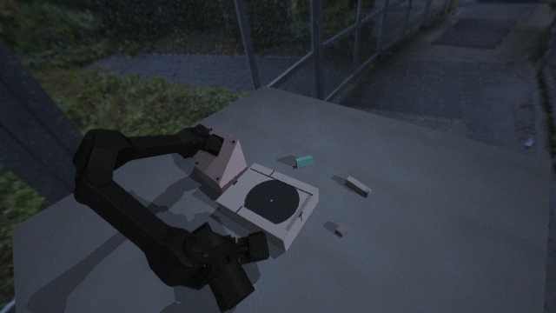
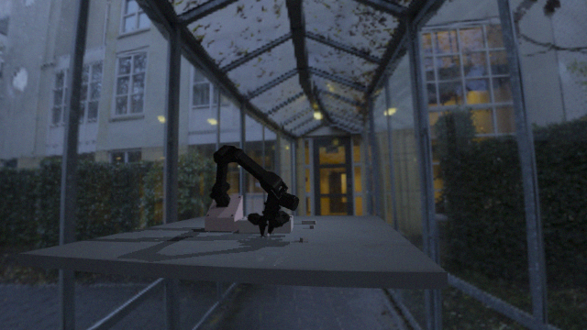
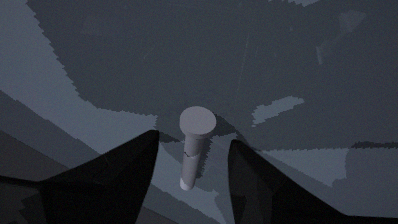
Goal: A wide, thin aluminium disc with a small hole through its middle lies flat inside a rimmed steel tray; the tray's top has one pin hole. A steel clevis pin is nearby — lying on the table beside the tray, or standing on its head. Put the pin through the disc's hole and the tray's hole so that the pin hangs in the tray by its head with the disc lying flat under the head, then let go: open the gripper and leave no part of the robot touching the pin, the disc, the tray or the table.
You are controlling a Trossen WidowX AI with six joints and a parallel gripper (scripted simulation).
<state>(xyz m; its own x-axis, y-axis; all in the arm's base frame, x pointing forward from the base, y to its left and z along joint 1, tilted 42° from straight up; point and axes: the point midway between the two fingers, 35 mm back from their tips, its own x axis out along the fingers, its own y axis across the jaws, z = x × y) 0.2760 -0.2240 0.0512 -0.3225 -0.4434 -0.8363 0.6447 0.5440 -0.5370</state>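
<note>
The dark aluminium disc lies 10 mm behind my gripper tip, 170 mm to the left of it and 50 mm above it. Also, from my gripper tip: teal block (40 mm behind, 380 mm to the left, 20 mm above); steel clevis pin (right at my gripper tip); rimmed steel tray (30 mm behind, 170 mm to the left, 40 mm above).
</note>
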